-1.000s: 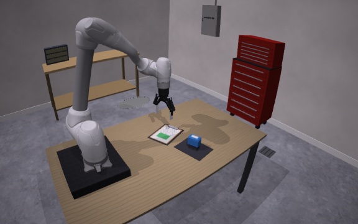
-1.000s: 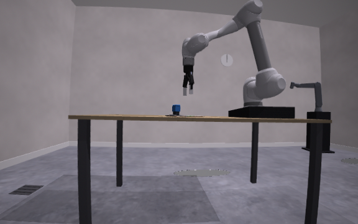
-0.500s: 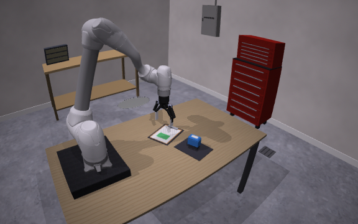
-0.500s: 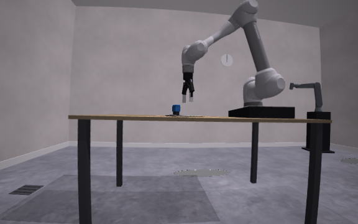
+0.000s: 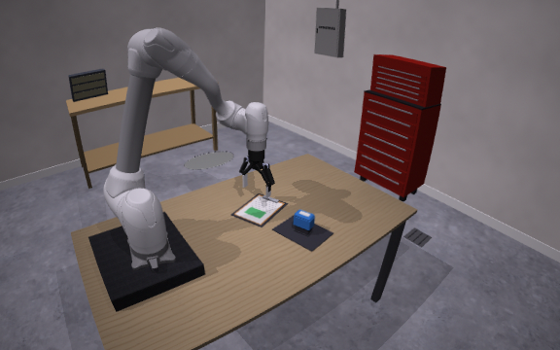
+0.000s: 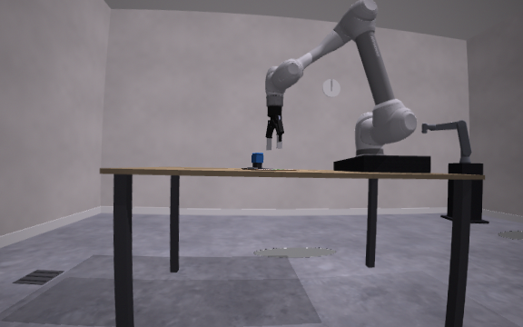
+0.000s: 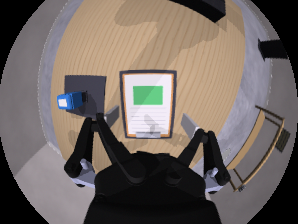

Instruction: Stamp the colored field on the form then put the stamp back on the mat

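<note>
Now: hand 12 cm short of the stamp, 25 cm to the left of it and 7 cm above it. The rest, counted from my hand: clipboard: 4 cm ahead, 2 cm to the left, 11 cm below; then mat: 12 cm ahead, 25 cm to the right, 12 cm below.
</note>
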